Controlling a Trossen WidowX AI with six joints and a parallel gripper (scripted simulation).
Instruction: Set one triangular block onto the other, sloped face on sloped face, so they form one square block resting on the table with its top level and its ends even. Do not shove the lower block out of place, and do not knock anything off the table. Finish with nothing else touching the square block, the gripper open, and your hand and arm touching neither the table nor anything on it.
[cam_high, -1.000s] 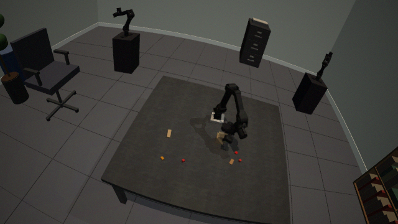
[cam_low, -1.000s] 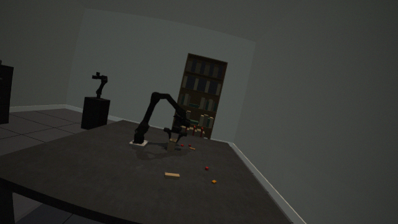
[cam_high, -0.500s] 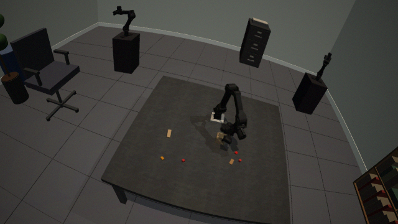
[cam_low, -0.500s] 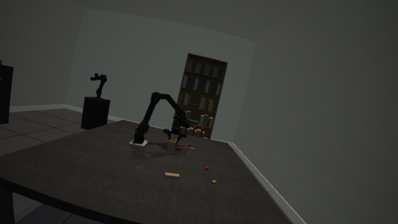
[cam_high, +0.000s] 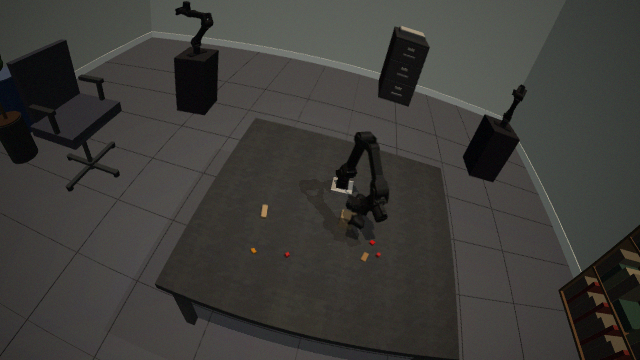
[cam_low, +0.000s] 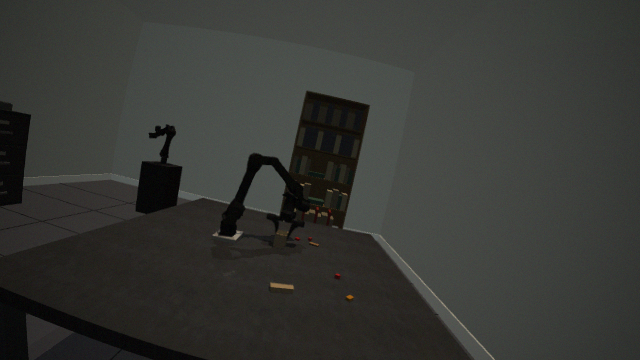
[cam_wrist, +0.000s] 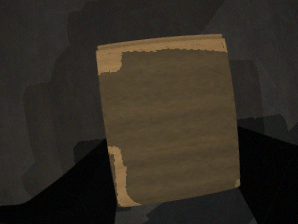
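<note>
Now: the tan triangular block 10 mm to the left of my gripper tip and 10 mm above it. The rest, counted from my gripper tip: orange cube (270 mm ahead, 390 mm to the right, 40 mm below).
</note>
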